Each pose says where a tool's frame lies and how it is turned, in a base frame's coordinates. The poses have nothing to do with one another.
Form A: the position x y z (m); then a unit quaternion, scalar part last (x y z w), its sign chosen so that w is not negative.
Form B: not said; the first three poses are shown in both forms.
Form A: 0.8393 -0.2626 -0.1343 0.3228 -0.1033 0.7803 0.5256
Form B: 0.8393 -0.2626 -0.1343 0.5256 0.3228 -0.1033 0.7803
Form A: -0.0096 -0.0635 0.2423 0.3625 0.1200 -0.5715 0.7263
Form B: -0.0096 -0.0635 0.2423 0.7263 0.3625 0.1200 -0.5715
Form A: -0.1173 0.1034 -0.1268 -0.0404 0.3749 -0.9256 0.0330
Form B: -0.1173 0.1034 -0.1268 0.0330 -0.0404 0.3749 -0.9256
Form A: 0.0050 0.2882 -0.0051 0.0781 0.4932 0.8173 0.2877
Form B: 0.0050 0.2882 -0.0051 0.2877 0.0781 0.4932 0.8173
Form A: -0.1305 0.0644 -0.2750 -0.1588 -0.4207 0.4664 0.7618
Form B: -0.1305 0.0644 -0.2750 0.7618 -0.1588 -0.4207 0.4664
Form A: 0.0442 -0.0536 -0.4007 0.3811 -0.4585 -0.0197 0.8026
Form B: 0.0442 -0.0536 -0.4007 0.8026 0.3811 -0.4585 -0.0197
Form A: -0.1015 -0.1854 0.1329 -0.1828 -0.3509 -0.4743 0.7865
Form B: -0.1015 -0.1854 0.1329 0.7865 -0.1828 -0.3509 -0.4743
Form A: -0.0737 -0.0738 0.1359 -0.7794 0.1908 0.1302 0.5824
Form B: -0.0737 -0.0738 0.1359 0.5824 -0.7794 0.1908 0.1302
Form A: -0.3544 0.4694 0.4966 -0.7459 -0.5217 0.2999 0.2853
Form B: -0.3544 0.4694 0.4966 0.2853 -0.7459 -0.5217 0.2999
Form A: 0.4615 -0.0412 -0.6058 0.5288 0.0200 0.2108 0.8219
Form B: 0.4615 -0.0412 -0.6058 0.8219 0.5288 0.0200 0.2108
